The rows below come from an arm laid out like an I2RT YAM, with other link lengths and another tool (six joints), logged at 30 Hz.
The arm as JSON. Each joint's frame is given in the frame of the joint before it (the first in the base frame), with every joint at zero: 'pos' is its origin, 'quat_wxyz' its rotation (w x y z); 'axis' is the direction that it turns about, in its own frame. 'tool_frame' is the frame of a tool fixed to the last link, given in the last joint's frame.
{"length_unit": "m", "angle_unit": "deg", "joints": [
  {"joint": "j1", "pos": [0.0, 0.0, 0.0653], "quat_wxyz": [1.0, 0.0, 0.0, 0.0], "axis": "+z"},
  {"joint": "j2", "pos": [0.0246, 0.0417, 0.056], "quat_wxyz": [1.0, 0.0, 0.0, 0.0], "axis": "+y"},
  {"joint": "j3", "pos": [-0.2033, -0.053, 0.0], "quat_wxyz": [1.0, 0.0, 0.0, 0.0], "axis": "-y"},
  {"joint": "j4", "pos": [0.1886, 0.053, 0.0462], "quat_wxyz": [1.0, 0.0, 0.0, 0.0], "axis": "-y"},
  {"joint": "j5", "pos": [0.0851, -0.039, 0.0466], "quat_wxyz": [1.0, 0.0, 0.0, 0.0], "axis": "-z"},
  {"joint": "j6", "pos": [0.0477, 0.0, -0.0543], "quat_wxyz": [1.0, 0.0, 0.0, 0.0], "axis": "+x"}
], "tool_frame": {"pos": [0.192, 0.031, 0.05], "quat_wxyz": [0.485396, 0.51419, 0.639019, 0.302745]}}
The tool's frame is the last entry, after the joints.
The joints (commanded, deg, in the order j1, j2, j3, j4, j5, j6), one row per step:
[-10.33 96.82 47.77 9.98 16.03 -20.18]
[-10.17 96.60 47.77 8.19 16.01 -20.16]
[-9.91 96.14 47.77 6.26 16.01 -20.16]
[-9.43 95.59 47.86 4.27 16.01 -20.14]
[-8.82 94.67 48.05 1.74 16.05 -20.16]
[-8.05 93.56 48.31 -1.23 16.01 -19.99]
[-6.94 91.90 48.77 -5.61 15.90 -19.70]
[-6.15 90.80 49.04 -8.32 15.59 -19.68]
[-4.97 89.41 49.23 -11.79 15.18 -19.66]
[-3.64 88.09 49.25 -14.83 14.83 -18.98]
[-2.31 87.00 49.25 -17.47 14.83 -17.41]
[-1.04 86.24 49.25 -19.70 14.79 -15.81]
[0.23 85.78 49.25 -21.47 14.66 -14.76]
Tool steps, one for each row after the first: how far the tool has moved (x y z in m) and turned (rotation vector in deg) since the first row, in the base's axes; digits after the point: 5 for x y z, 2 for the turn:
[-0.00511 0.00235 -0.00670 0.31 1.53 0.16]
[-0.01031 0.00545 -0.01204 0.56 2.98 0.42]
[-0.01489 0.01018 -0.01617 0.79 4.31 0.89]
[-0.02022 0.01584 -0.01907 0.97 5.72 1.48]
[-0.02635 0.02297 -0.02172 1.32 7.24 2.17]
[-0.03561 0.03316 -0.02465 1.85 9.37 3.16]
[-0.04147 0.04119 -0.02607 2.20 10.67 4.14]
[-0.05027 0.05261 -0.02895 2.65 12.52 5.58]
[-0.05861 0.06401 -0.03121 3.40 13.98 6.65]
[-0.06604 0.07287 -0.03291 4.39 15.03 6.83]
[-0.07276 0.08106 -0.03518 5.37 16.01 6.92]
[-0.07868 0.08966 -0.03798 6.03 17.03 7.45]

